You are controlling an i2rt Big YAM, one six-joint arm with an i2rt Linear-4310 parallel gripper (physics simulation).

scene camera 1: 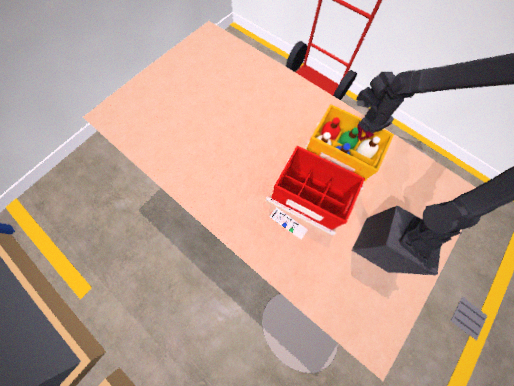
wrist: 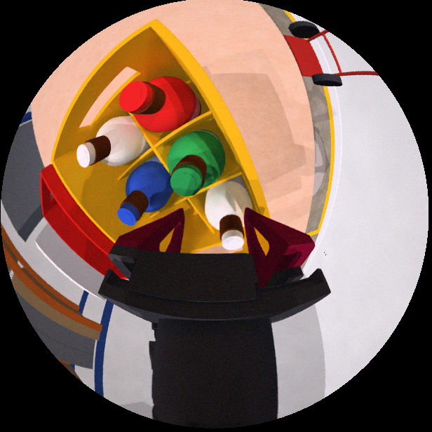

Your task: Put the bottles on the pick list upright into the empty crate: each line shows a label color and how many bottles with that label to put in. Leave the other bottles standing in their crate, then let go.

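Places are measured from the arm's base along level axes (x left, y back, z up), in millimetres.
Pixels of known places: gripper, between the fingertips: (scene camera 1: 365,135); arm's base, origin of its link: (scene camera 1: 417,239).
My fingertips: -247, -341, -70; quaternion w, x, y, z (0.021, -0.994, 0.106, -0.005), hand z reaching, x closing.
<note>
For each thing: its top centre in the pictures, then the offset to it from my fingertips, as dx, dy, dz. "spot": a spot on its surface instead. Level surfaces: height alone.
- yellow crate, a spot on its surface: (scene camera 1: 369,167) spot: +117, +93, +17
- red bottle, centre of its top: (scene camera 1: 336,120) +34, -125, +8
- green bottle, centre of its top: (scene camera 1: 356,130) +14, -41, +8
- blue bottle, centre of its top: (scene camera 1: 347,146) +98, -21, +8
- red crate, a spot on its surface: (scene camera 1: 337,218) spot: +352, +129, +17
- pick list, a spot on its surface: (scene camera 1: 300,231) spot: +432, +77, -154
- pinkish table, height of its surface: dz -155
The yellow crate (scene camera 1: 369,167) (wrist: 222,117) holds a red bottle (scene camera 1: 331,129) (wrist: 172,105), a green bottle (scene camera 1: 349,138) (wrist: 200,150), a blue bottle (scene camera 1: 345,148) (wrist: 150,184) and two white bottles, one beside the red (wrist: 122,140) and one beside the green (scene camera 1: 368,148) (wrist: 225,200). All stand in compartments. My gripper (scene camera 1: 366,132) (wrist: 213,212) is partly open and empty above this crate; its right finger is close to the nearer white bottle in the wrist view. The red crate (scene camera 1: 337,218) (wrist: 75,225) is empty. The pick list (scene camera 1: 300,231) shows blue and green marks; its numbers are too small to read.
The red crate stands directly beside the yellow one on the pinkish table (scene camera 1: 200,125). A dark block (scene camera 1: 377,242) with a black arm part above it stands at the right. A red hand truck (scene camera 1: 320,80) (wrist: 305,57) stands behind the table near the wall.
</note>
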